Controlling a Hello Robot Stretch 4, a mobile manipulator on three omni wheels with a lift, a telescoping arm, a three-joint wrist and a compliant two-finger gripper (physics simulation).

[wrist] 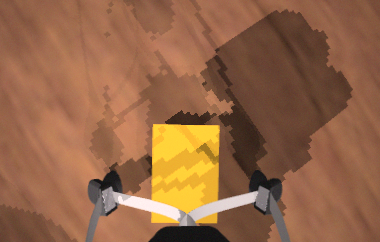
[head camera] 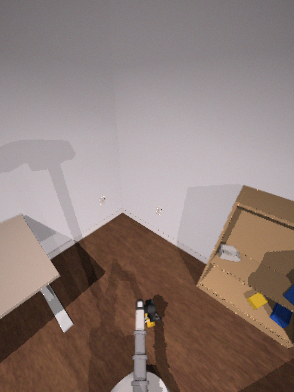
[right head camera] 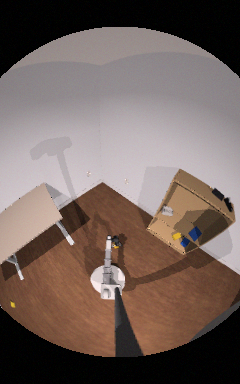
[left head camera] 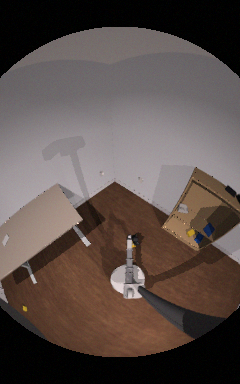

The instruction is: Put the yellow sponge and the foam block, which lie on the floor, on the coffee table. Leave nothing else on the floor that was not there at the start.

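Frame: origin at the robot's base, x down, y ahead, z right, level; metres.
Seen in the pictures: gripper, fingertip midpoint: [wrist: 185, 185] [right head camera: 115, 246] [left head camera: 133, 245].
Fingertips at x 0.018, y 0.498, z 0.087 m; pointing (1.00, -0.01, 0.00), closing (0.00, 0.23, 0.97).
Observation:
A point is followed by its place in that frame.
A yellow block [wrist: 185, 165] @(x -0.017, y 0.524, z 0.081 m) [head camera: 150, 323] @(x -0.017, y 0.483, z 0.086 m) [left head camera: 133, 245] @(x -0.015, y 0.484, z 0.089 m) [right head camera: 116, 246] @(x -0.015, y 0.485, z 0.097 m) lies on the floor below my gripper; I cannot tell whether it is the sponge or the foam block. My gripper [wrist: 185, 185] @(x 0.018, y 0.498, z 0.087 m) [head camera: 151, 311] [left head camera: 135, 240] [right head camera: 116, 241] @(x 0.018, y 0.498, z 0.087 m) is open. In the wrist view the block's lower part shows between the fingertips, with a gap on each side. A second small yellow thing [left head camera: 25, 308] [right head camera: 13, 304] lies on the floor at the far lower left. The coffee table [head camera: 22, 265] @(x -0.692, y 0.590, z -0.708 m) [left head camera: 45, 220] @(x -0.692, y 0.458, z -0.891 m) [right head camera: 30, 215] @(x -0.692, y 0.484, z -0.897 m), with a pale top and white legs, stands at the left.
A wooden shelf unit [head camera: 265, 198] @(x -1.032, y 0.823, z 0.799 m) [left head camera: 205, 181] @(x -1.032, y 0.729, z 0.736 m) [right head camera: 192, 185] @(x -1.032, y 0.705, z 0.768 m) stands at the right, holding a yellow block [head camera: 257, 300] @(x -0.117, y 0.572, z 1.030 m), blue things [head camera: 281, 315] [left head camera: 208, 229] and a light grey thing [head camera: 229, 252] @(x -0.436, y 0.851, z 0.783 m). A small white thing [left head camera: 5, 240] @(x -0.702, y 0.029, z -1.483 m) lies on the table. Walls meet in a corner ahead.

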